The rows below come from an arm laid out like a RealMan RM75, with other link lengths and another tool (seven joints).
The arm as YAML. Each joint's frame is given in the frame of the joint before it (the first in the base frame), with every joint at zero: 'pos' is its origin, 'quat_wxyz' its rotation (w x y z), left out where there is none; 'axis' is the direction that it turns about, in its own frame. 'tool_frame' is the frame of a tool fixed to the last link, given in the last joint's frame.
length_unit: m
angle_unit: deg
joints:
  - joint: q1
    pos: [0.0, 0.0, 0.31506]
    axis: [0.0, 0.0, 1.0]
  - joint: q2
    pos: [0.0, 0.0, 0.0]
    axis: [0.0, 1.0, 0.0]
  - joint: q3
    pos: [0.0, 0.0, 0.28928]
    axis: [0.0, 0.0, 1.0]
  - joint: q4
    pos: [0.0, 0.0, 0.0]
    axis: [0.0, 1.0, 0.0]
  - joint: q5
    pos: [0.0, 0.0, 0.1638]
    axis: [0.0, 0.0, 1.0]
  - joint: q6
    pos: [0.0, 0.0, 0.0]
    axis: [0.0, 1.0, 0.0]
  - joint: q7
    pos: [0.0, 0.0, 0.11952]
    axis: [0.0, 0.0, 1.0]
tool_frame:
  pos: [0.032, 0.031, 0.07]
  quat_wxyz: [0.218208, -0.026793, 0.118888, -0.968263]
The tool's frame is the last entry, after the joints.
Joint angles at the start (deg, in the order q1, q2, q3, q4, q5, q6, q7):
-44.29 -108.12 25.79 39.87 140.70 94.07 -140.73
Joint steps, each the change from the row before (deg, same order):
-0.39 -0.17 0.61 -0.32 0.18 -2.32 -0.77
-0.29 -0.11 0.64 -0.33 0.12 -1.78 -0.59
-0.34 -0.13 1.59 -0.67 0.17 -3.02 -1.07
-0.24 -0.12 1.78 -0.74 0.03 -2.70 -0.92
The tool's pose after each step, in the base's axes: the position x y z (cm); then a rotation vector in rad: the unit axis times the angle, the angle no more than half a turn. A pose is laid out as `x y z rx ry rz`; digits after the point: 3 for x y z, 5 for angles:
-21.820 41.738 10.634 -1.34062 2.61663 0.74173
-21.931 42.202 10.470 -1.35177 2.61247 0.77084
-22.249 42.860 10.112 -1.37293 2.61196 0.81782
-22.558 43.351 9.698 -1.38993 2.61600 0.85613

